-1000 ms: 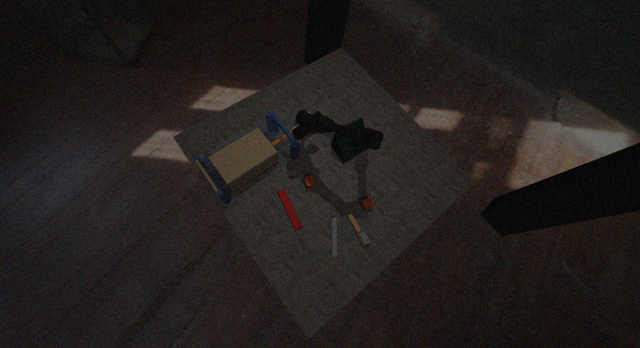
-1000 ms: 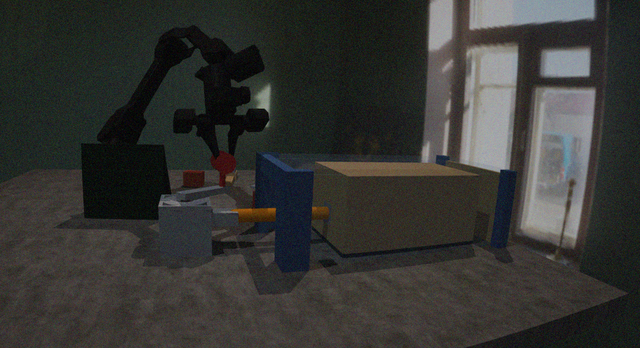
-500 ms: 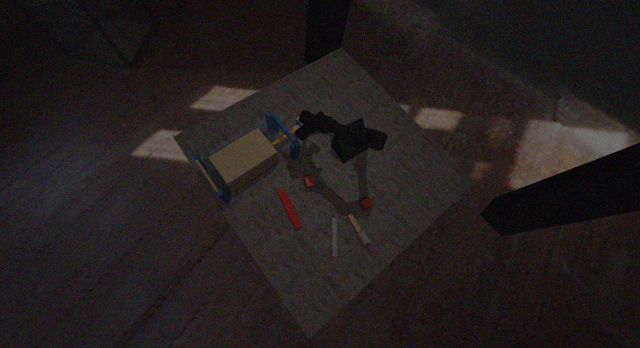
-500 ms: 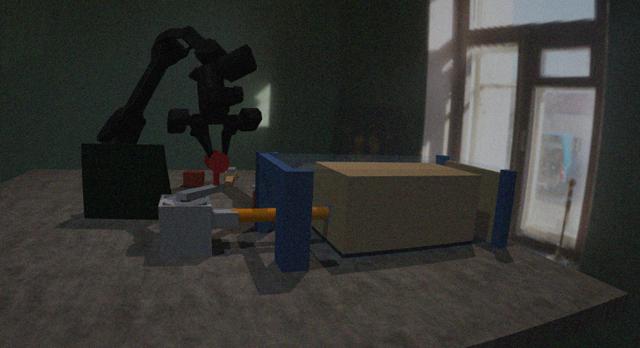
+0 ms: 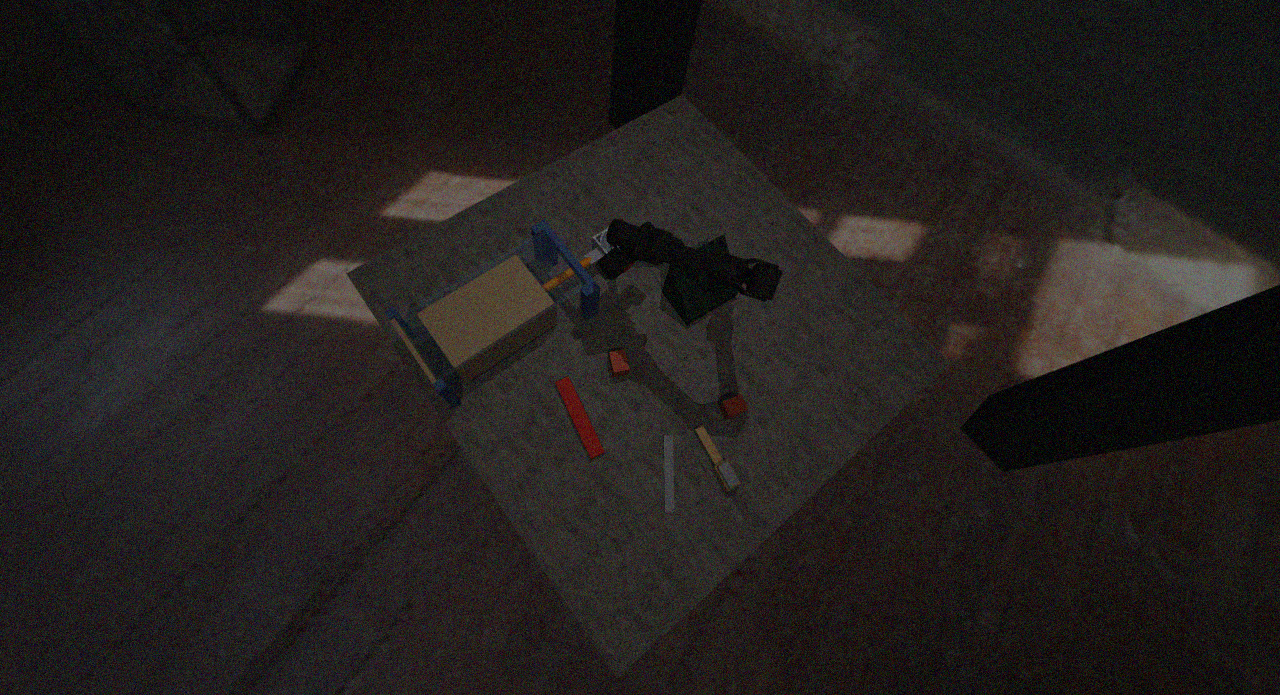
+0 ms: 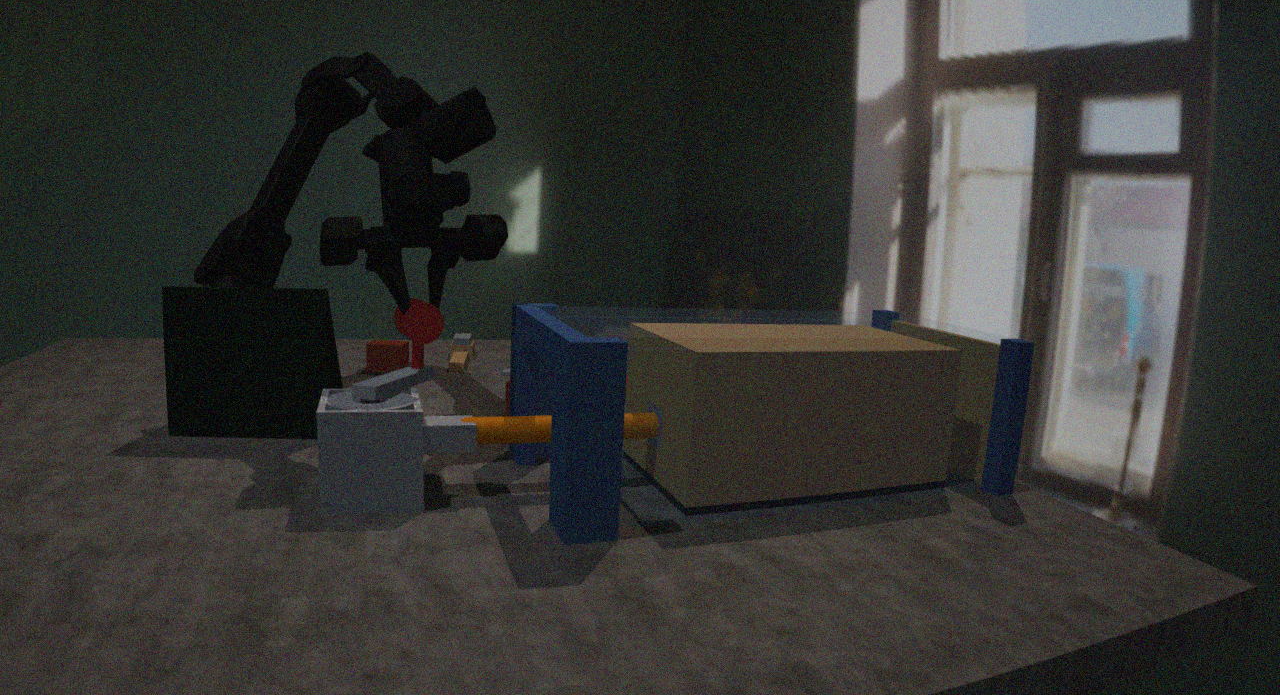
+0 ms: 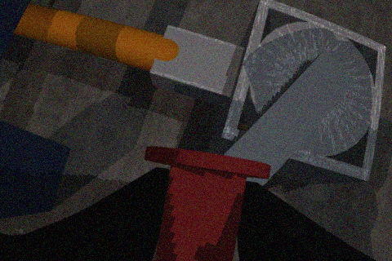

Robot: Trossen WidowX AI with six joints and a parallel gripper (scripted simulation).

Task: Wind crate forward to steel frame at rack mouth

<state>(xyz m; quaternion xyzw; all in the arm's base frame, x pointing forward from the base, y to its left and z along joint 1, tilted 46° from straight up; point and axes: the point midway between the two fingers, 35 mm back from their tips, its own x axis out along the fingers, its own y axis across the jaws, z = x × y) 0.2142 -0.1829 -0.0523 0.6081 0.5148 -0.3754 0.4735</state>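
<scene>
Right now the crank handle is 20 mm behind my gripper tip, 20 mm to the right of it and 50 mm below it. Also, from my gripper tip: blue frame 110 mm ahead, 80 mm to the right, 50 mm below; then grey winch 70 mm behind, 80 mm to the right, 120 mm below; then red knob 20 mm to the left, 20 mm below.
</scene>
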